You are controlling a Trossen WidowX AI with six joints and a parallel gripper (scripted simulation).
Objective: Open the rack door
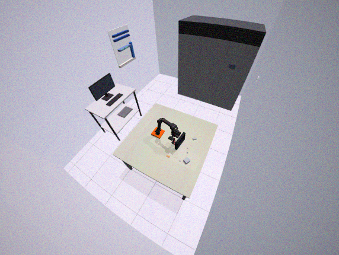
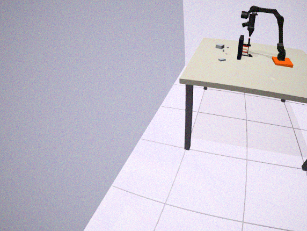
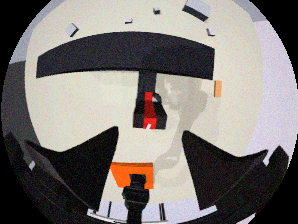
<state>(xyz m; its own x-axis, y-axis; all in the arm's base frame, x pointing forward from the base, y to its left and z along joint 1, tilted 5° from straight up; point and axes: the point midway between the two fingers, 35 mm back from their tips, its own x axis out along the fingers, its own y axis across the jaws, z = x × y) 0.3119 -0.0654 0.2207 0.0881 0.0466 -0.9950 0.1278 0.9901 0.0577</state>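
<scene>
My gripper tip is now 90 mm above the red handle and 10 mm past it. Also, from my gripper tip: small orange block: 220 mm to the right, 190 mm below, 10 mm ahead.
</scene>
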